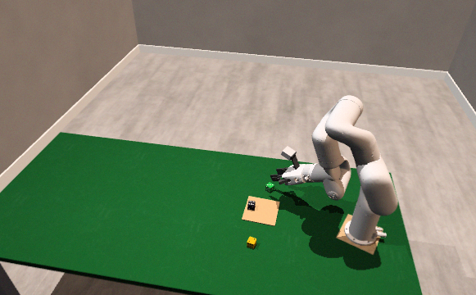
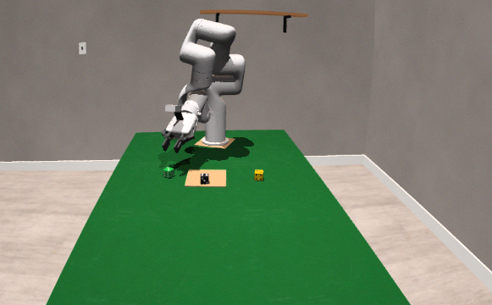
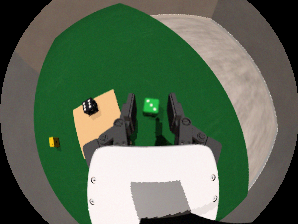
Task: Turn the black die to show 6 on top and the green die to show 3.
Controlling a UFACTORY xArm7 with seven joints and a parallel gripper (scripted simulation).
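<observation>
My gripper is now 30 mm short of the green die, 10 mm to the left of it and 90 mm above it. The rest, counted from my hand: tan mat 50 mm ahead, 130 mm to the left, 110 mm below; yellow die 50 mm ahead, 310 mm to the left, 90 mm below; black die 90 mm ahead, 120 mm to the left, 90 mm below.
</observation>
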